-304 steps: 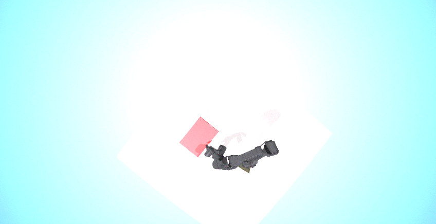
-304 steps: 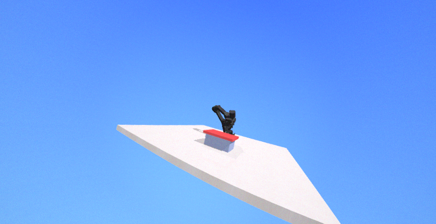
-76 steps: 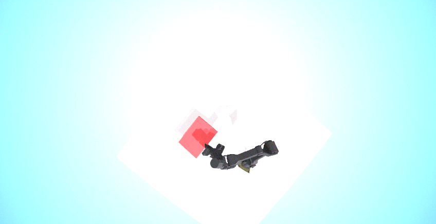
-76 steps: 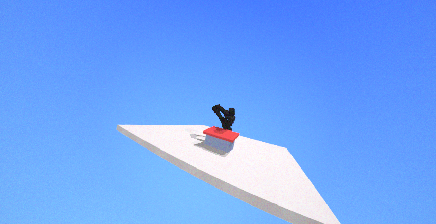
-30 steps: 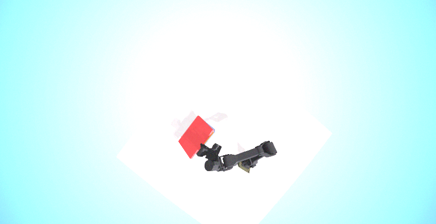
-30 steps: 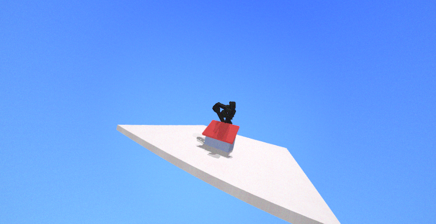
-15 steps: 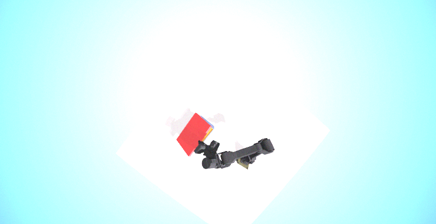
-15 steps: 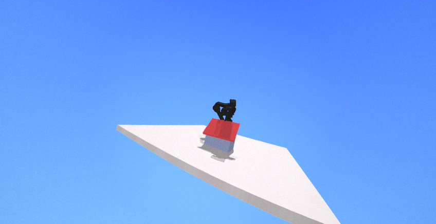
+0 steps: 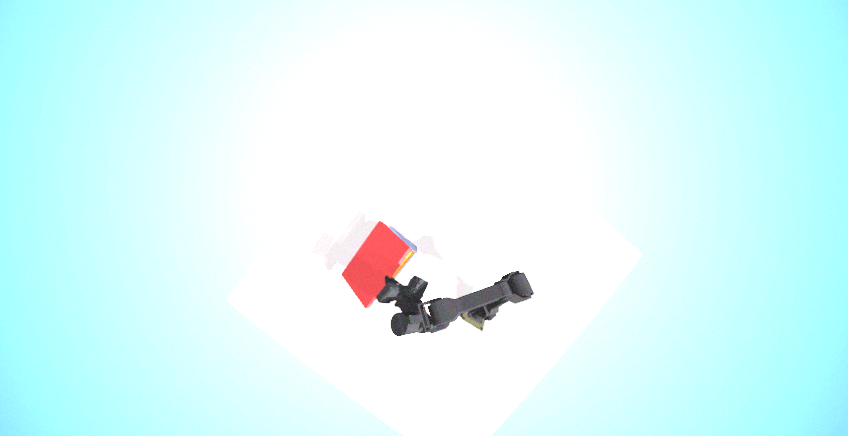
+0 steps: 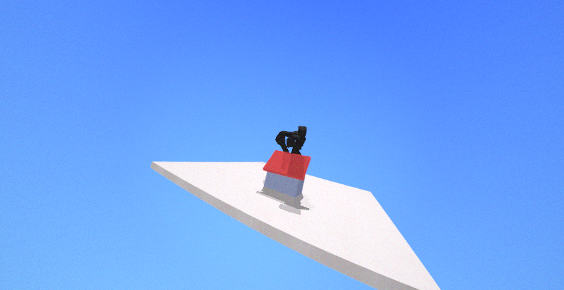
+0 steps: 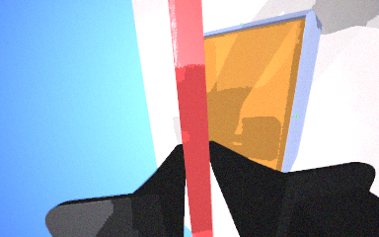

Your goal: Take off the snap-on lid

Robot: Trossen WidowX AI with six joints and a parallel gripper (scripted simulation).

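Right now my gripper tip is 60 mm short of the red lid and 50 mm above it. From my gripper tip the other things lie so: storage box: 170 mm below, 30 mm ahead.
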